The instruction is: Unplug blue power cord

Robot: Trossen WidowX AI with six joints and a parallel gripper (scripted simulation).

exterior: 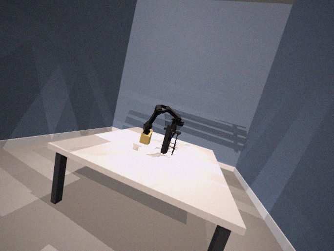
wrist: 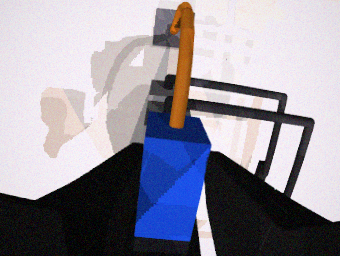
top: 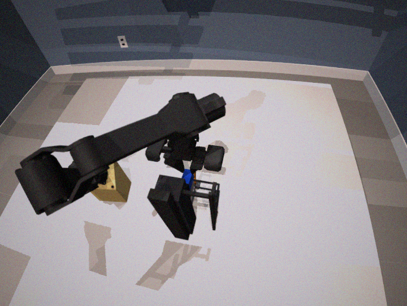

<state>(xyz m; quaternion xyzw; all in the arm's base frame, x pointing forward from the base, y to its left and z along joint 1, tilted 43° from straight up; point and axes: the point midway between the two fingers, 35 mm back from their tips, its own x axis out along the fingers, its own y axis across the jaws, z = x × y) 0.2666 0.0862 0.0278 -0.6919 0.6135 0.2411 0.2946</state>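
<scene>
My gripper tip is now 3 cm to the left of the blue plug.
</scene>
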